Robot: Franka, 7 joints.
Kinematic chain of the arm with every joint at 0, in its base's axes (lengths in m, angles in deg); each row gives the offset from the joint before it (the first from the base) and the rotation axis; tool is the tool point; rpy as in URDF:
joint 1: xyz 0 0 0.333 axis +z
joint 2: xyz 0 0 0 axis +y
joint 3: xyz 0 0 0.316 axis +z
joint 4: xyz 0.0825 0 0 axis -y
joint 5: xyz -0.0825 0 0.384 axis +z
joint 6: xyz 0 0 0 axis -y
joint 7: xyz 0.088 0 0 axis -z
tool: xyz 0 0 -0.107 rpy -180 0 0
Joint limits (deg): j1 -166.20..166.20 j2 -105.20..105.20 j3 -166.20..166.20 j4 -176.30..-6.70 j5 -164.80..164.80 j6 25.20..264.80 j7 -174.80..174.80
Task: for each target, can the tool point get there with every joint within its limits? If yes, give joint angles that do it. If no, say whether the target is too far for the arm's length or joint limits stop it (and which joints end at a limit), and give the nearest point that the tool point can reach.
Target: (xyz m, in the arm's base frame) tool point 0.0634 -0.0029 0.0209
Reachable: yes | joints 80.49 61.15 -9.23 -157.73 -14.07 108.80 -29.54
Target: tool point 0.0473 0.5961 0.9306
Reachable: yes | joints -120.76 -21.48 -136.80 -47.39 -1.22 154.68 -40.06
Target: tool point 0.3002 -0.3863 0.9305
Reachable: yes | joints 3.99 -6.27 -57.86 -67.30 71.06 109.01 -73.28
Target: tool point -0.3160 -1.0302 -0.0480
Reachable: no: too far | nearest point -0.2372 -0.7733 0.0470 | short by 0.285 m
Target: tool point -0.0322 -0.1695 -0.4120
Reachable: no: joint limits stop it (at a limit: joint 2) | nearest point -0.0344 -0.1808 -0.3514 | short by 0.062 m
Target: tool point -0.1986 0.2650 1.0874
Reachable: yes | joints -139.79 9.21 -105.39 -36.50 136.12 169.99 139.80
